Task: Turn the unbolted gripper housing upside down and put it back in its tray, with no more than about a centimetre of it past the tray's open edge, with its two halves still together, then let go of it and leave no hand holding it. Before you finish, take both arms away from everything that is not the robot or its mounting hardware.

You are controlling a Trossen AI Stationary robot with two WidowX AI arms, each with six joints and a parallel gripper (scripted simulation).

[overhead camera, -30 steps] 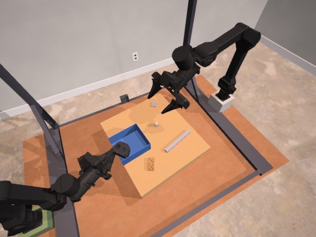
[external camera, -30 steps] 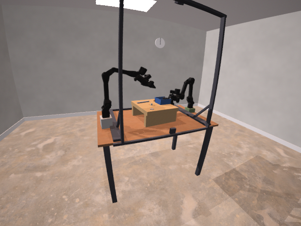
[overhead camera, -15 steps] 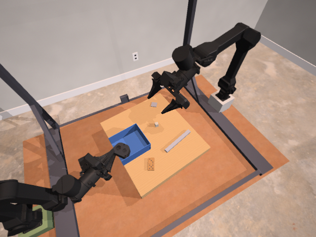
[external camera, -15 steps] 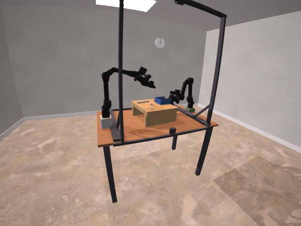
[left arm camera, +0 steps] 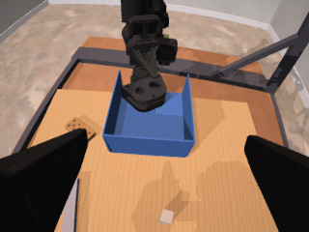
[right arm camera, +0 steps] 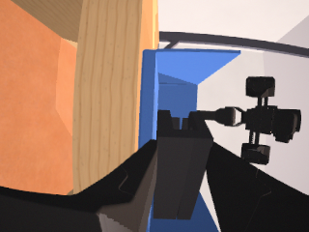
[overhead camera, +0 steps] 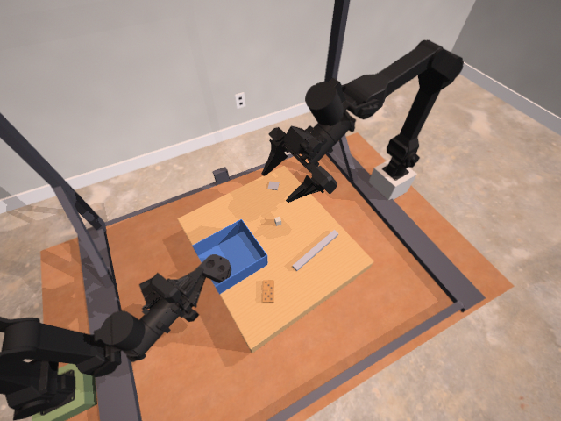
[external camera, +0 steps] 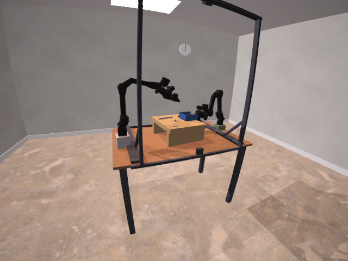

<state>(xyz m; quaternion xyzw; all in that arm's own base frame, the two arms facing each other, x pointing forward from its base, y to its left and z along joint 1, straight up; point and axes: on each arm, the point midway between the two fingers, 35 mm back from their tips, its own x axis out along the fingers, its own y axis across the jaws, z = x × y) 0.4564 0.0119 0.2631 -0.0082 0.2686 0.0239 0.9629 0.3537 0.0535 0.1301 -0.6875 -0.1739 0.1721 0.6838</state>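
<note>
The gripper housing is 6 cm to the left of my right hand and 1 cm below it. The rest, counted from my right hand: wooden platform (22 cm to the left, 8 cm below); blue tray (13 cm to the left, 1 cm below); small cube (3 cm behind, 26 cm to the left, 1 cm below).
</note>
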